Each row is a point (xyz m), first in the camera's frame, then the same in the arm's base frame.
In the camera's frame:
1: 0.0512 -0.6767 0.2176
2: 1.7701 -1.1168 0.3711
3: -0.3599 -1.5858 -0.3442
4: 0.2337 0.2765 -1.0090
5: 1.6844 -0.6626 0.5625
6: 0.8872 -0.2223 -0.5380
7: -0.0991 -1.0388 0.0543
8: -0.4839 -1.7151 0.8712
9: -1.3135 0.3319 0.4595
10: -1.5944 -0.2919 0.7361
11: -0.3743 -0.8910 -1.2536
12: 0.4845 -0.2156 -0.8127
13: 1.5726 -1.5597 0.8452
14: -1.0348 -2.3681 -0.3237
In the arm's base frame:
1: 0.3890 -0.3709 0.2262
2: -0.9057 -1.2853 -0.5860
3: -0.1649 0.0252 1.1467
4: 0.2738 0.9076 -0.6675
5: -0.4848 -1.2936 -0.8563
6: -0.2255 0.1034 -0.7086
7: 0.1882 -0.2715 0.5870
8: 0.4081 -1.0342 1.3887
9: 1.9886 0.2199 0.4002
10: 1.9195 -0.0918 1.0654
11: -0.1618 1.0268 0.5929
12: -0.0932 0.5008 -0.4591
13: -0.8252 -1.7520 -0.1006
14: -0.1988 0.0447 2.1794

